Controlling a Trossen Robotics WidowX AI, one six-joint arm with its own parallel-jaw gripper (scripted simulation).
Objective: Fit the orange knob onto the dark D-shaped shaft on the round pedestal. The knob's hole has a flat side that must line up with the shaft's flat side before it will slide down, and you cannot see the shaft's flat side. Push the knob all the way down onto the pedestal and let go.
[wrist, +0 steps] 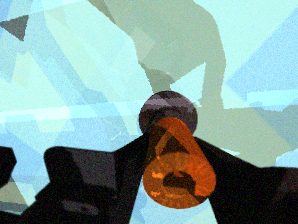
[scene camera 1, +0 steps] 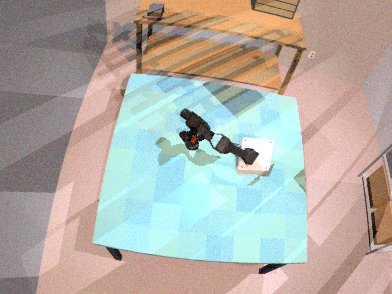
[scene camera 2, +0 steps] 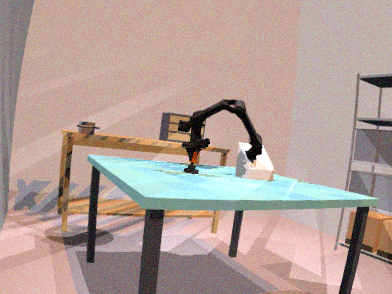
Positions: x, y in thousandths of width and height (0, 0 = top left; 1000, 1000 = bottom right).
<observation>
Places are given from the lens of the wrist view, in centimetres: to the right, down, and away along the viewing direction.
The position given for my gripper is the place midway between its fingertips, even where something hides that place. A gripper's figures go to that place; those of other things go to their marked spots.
my gripper (wrist: 572, 618): 2, 3, 11
orange knob (wrist: 596, 779): 2, 4, 7
</observation>
